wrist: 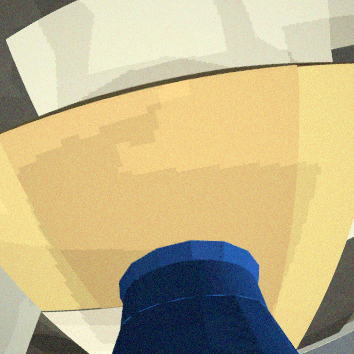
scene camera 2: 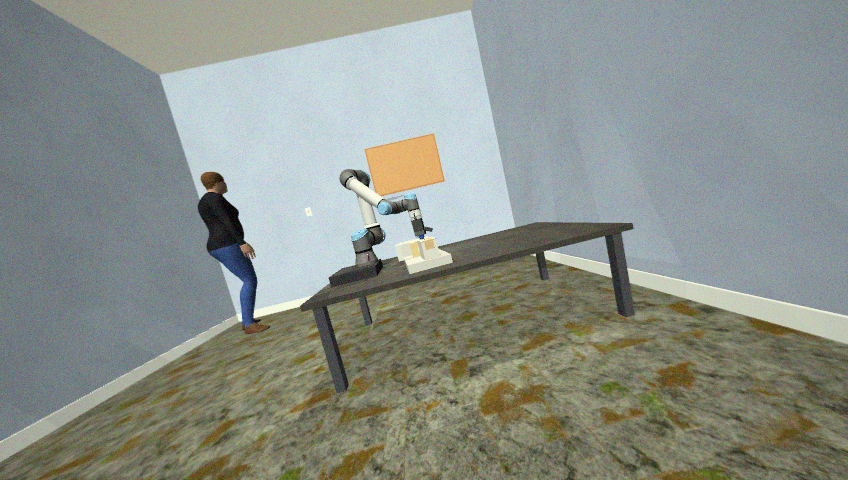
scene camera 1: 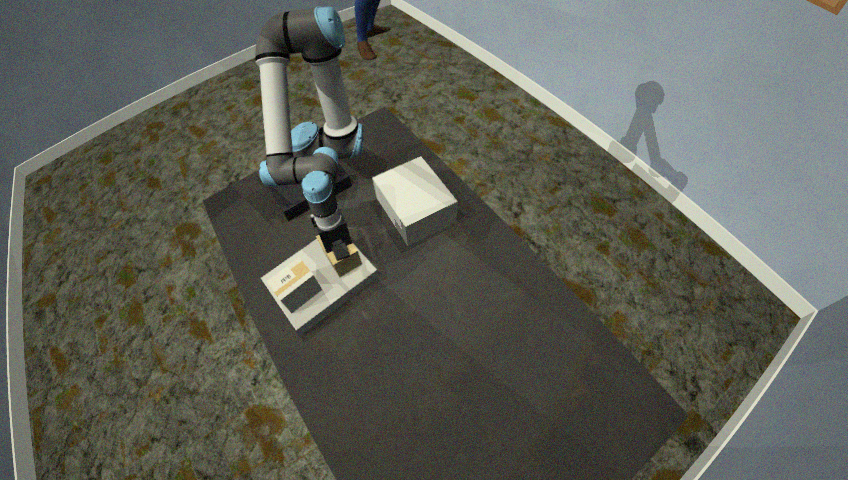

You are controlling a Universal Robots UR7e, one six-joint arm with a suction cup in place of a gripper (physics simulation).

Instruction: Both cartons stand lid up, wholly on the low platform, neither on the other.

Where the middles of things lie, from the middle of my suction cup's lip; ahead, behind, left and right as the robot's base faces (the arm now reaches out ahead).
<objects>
Right now the low white platform [scene camera 1: 337,290] is 12 cm below my suction cup, 10 cm to the right of it and 1 cm ahead of it.
</objects>
